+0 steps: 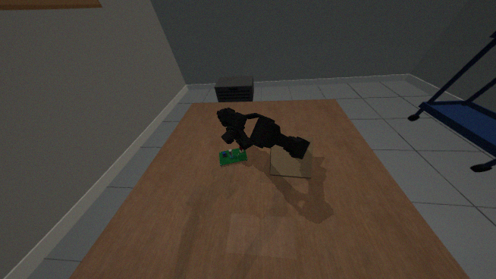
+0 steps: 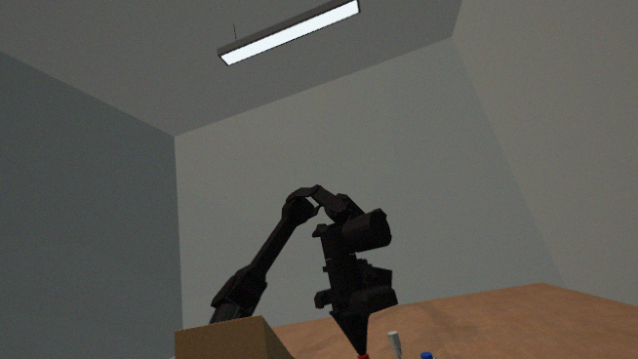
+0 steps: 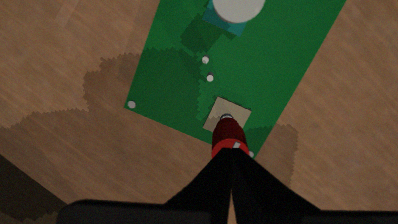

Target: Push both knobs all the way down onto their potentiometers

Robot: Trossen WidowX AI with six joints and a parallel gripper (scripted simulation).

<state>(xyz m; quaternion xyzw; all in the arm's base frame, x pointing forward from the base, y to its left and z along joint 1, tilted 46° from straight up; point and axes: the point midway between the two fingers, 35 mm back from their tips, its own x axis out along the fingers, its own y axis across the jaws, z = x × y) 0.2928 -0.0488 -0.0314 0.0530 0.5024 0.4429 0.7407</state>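
Now: gripper tip 1 cm above the red knob.
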